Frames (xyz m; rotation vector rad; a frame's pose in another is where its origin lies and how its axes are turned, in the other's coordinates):
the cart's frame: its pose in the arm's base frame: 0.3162 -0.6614 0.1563 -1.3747 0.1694 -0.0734
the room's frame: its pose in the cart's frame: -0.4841 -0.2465 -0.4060 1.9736 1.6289 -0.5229
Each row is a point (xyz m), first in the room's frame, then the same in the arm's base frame.
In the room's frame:
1: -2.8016 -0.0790 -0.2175
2: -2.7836 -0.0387 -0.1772
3: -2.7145 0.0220 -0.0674
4: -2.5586 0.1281 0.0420
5: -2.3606 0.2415 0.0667
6: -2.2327 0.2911 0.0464
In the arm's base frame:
1: -0.4593 0.4474 2.7393
2: -0.4207 0.4021 2.7452
3: -0.3632 0.2711 2.7390
4: -0.2549 0.0994 2.6596
5: -0.1309 -0.0166 2.5051
6: -0.0720 -0.0585 2.3868

